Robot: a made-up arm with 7 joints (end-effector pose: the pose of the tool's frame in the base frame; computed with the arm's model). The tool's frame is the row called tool. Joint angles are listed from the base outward.
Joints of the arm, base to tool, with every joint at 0 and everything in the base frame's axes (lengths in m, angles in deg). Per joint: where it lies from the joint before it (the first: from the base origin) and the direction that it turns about. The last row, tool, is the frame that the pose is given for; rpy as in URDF.
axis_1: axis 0.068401 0.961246 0.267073 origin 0 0 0
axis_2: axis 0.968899 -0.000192 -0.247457 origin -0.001 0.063 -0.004
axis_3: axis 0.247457 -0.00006 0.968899 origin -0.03 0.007 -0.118
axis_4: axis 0.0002 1 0.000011 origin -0.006 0 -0.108
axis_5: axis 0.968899 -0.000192 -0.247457 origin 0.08 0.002 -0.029
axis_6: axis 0.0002 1 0.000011 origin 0.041 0 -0.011
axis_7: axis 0.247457 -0.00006 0.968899 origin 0.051 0 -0.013
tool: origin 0 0 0 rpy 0 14.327 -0.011
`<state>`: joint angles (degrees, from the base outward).
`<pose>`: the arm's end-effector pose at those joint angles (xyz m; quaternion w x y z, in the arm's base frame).
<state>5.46 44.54 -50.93 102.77 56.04 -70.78 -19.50</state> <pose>-0.1273 0.3068 -0.2591 0.2685 0.1121 0.5978 -0.7470</pose>
Working (the frame after each row of the table, in the pose's form):
after axis_1: 0.0000 0.0000 0.0000 0.9989 0.0033 0.0458 0.0127
after axis_2: -0.0029 0.0630 -0.0034 0.9244 0.3655 0.0473 -0.0987
after axis_3: -0.0325 0.1532 -0.0799 0.8323 0.2119 0.2055 -0.4692
after axis_4: -0.0508 0.2163 -0.1658 0.3589 0.4990 0.7785 -0.1272
after axis_5: -0.0812 0.2882 -0.1998 0.0750 0.5133 0.6873 -0.5084
after axis_6: -0.0955 0.3226 -0.2202 0.4592 0.1240 0.5170 -0.7117
after axis_7: -0.1273 0.3068 -0.2591 0.3410 0.0182 0.5597 -0.7551

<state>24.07 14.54 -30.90 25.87 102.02 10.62 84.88</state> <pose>-0.0781 0.0789 -0.3511 0.6451 0.6805 -0.3383 -0.0799</pose>
Working (the frame after each row of the table, in the pose's form):
after axis_1: 0.0000 0.0000 0.0000 0.9780 0.0143 0.2004 0.0557
after axis_2: -0.0090 0.0625 -0.0001 0.9702 0.1278 0.2061 0.0000
after axis_3: -0.0833 0.0969 -0.0905 0.9435 0.0060 0.2316 -0.2368
after axis_4: -0.1348 0.1127 -0.1843 0.8677 0.0589 0.4369 -0.2294
after axis_5: -0.1141 0.0955 -0.2650 0.4575 0.6065 0.1133 -0.6403
after axis_6: -0.1004 0.0848 -0.3038 0.4451 0.6631 0.1552 -0.5814
after axis_7: -0.0781 0.0789 -0.3511 0.5979 0.6651 -0.4162 -0.1640

